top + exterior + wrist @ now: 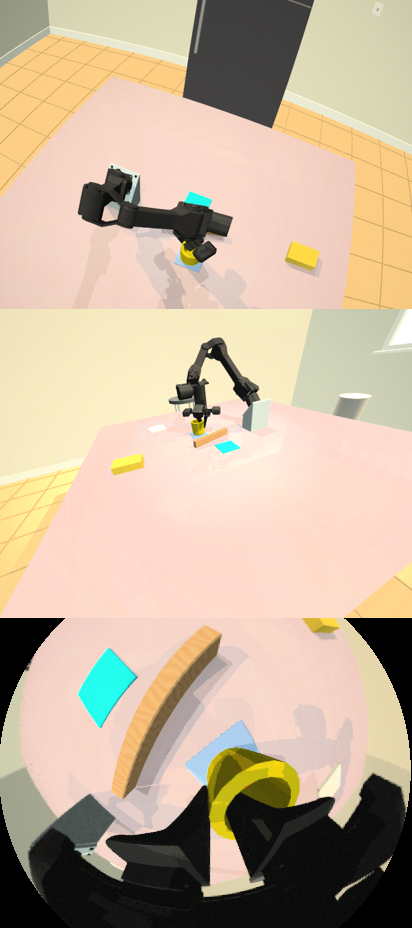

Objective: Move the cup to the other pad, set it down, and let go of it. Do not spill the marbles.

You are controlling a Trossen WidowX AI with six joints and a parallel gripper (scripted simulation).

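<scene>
Right now my gripper tip is 2 cm short of the light blue pad, 2 cm to the left of it and 4 cm above it. Also, from my gripper tip: yellow cup 2 cm ahead, 2 cm to the right; wooden bar 1 cm ahead, 9 cm to the left, 3 cm below; cyan pad 1 cm behind, 20 cm to the left, 4 cm below.
</scene>
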